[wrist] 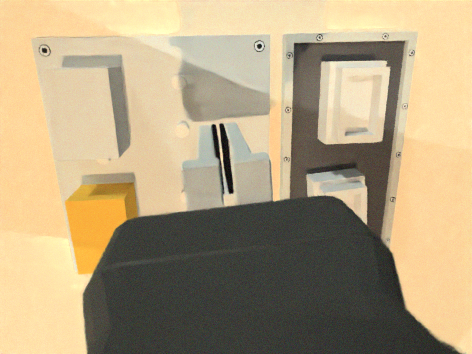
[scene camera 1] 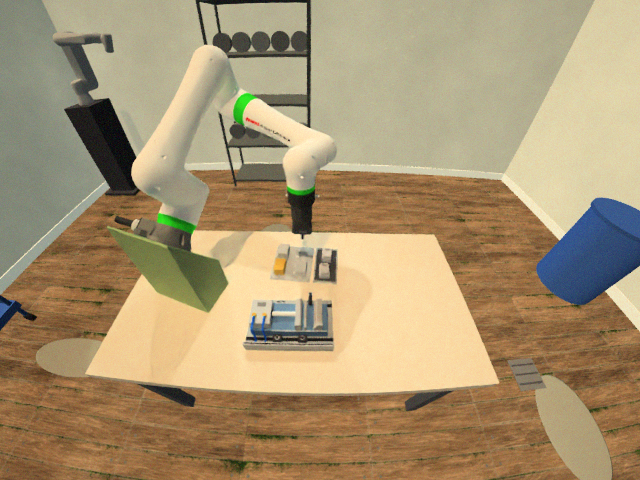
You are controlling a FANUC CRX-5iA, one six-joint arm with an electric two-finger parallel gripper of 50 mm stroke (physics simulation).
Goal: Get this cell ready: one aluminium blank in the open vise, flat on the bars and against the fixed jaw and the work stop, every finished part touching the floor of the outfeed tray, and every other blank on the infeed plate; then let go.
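Frame: origin at the arm's base, x ahead, y left, z up, level; metres.
Where they show: gripper, between the fingertips: [wrist: 219,146] [scene camera 1: 302,238]; arm's base, origin of its link: [scene camera 1: 168,245].
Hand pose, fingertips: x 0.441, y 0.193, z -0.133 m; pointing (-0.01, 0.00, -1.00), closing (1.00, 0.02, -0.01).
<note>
Things, the pixels of their top centre, and the offset from my fingertips. "spot": a spot on its surface instead. Level surfaces: height alone.
- infeed plate, centre of its top: [wrist: 164,163] [scene camera 1: 292,262] dx -0.044, dy -0.037, dz -0.114 m
- grey blank, centre of its top: [wrist: 81,115] [scene camera 1: 283,248] dx -0.088, dy +0.010, dz -0.078 m
- orange block, centre of its top: [wrist: 100,237] [scene camera 1: 279,263] dx -0.093, dy -0.080, dz -0.078 m
- pale shape, centre of its top: [scene camera 1: 301,265] dx -0.003, dy -0.085, dz -0.078 m
- vise, centre of its top: [scene camera 1: 288,312] dx -0.022, dy -0.329, dz -0.023 m
- black upright post, a spot on its surface: [scene camera 1: 310,298] spot: dx +0.046, dy -0.271, dz -0.026 m
- table, height of its surface: dz -0.122 m
My gripper [scene camera 1: 302,236] [wrist: 219,146] is shut and empty, above the infeed plate [scene camera 1: 275,277] [wrist: 155,50]. On this plate's left side stand a grey blank [scene camera 1: 282,251] [wrist: 80,112] and, nearer the front, an orange block [scene camera 1: 279,266] [wrist: 96,222]. A pale shape [scene camera 1: 301,266] on the plate's right half is unclear; the gripper covers that part in the wrist view. The outfeed tray [scene camera 1: 334,280] [wrist: 287,135] holds two pale pocketed parts, one [scene camera 1: 326,254] [wrist: 362,102] behind the other [scene camera 1: 324,270] [wrist: 336,187]. The vise [scene camera 1: 281,324] is open, with no blank visible between its jaws.
The vise stands in front of the plate and tray, with a black upright post [scene camera 1: 310,298] at its back. A green panel [scene camera 1: 170,271] stands at the arm's base on the left of the table [scene camera 1: 392,330]. A blue barrel [scene camera 1: 589,253] is beyond the table's right side.
</note>
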